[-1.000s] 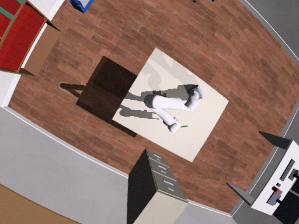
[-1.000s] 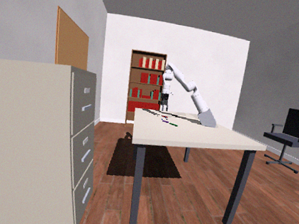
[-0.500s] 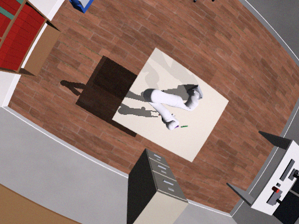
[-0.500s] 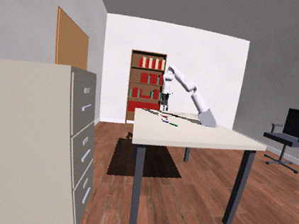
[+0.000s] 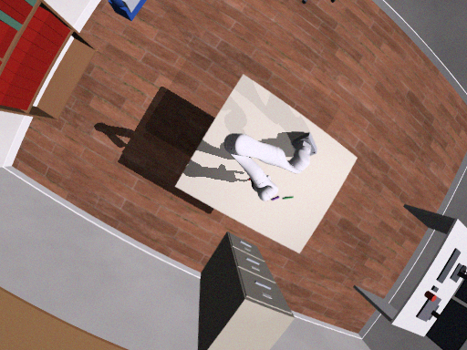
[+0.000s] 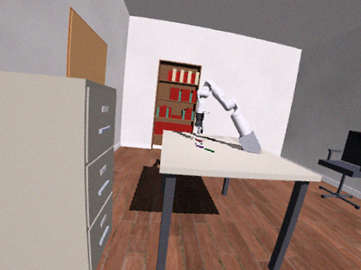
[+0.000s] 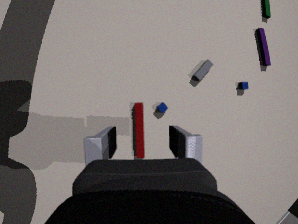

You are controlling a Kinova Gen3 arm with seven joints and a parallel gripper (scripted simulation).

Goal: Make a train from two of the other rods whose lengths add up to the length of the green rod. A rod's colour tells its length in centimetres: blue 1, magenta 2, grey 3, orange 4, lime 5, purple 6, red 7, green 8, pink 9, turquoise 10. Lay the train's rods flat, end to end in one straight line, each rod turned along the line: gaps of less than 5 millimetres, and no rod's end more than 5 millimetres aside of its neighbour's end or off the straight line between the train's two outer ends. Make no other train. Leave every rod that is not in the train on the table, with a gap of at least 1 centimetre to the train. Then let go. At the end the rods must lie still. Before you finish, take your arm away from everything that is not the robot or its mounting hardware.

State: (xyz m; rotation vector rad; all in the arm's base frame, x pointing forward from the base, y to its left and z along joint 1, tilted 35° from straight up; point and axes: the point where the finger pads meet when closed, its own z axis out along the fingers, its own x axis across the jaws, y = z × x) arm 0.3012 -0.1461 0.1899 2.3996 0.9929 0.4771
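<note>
Right now the red rod is 80 mm below my hand. From my hand the other things lie so: green rod: 30 mm ahead, 300 mm to the left, 80 mm below; then grey rod: 10 mm ahead, 110 mm to the left, 80 mm below; then purple rod: 70 mm ahead, 210 mm to the left, 80 mm below.
</note>
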